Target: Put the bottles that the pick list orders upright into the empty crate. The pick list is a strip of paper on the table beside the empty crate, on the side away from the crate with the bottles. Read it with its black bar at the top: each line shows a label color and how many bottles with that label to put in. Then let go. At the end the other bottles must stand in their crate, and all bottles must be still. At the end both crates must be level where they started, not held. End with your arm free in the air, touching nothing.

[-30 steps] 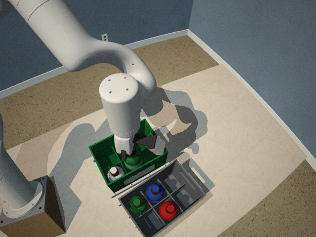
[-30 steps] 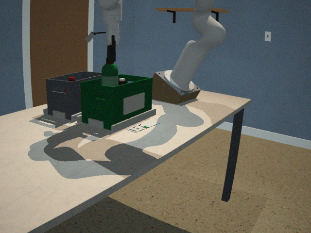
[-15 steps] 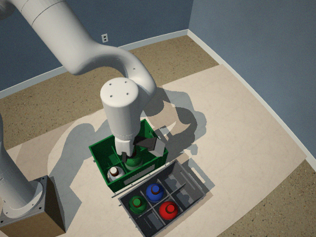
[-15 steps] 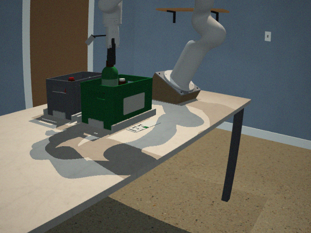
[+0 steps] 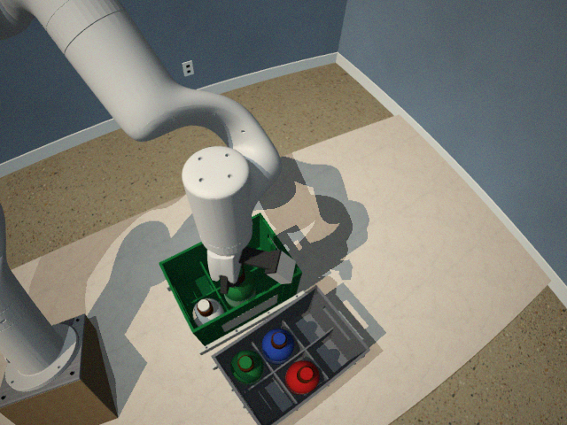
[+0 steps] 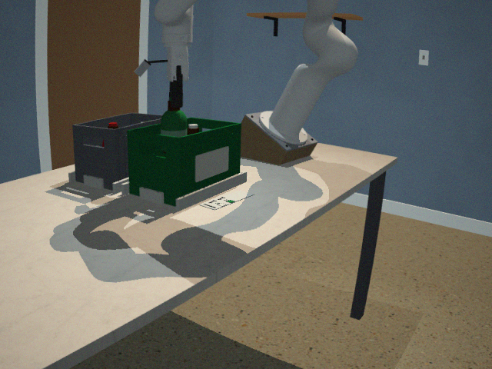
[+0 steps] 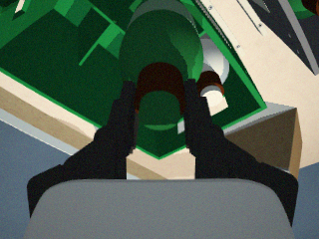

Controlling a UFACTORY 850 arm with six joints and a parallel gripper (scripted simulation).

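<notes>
The green crate is 16 cm below my hand and 4 cm to the left of it. The rest, counted from my hand: whitish bottle (16 cm below, 8 cm behind, 2 cm to the right); blue bottle (16 cm below, 14 cm to the right, 4 cm ahead); green bottle (17 cm to the right, 16 cm below, 4 cm behind).
</notes>
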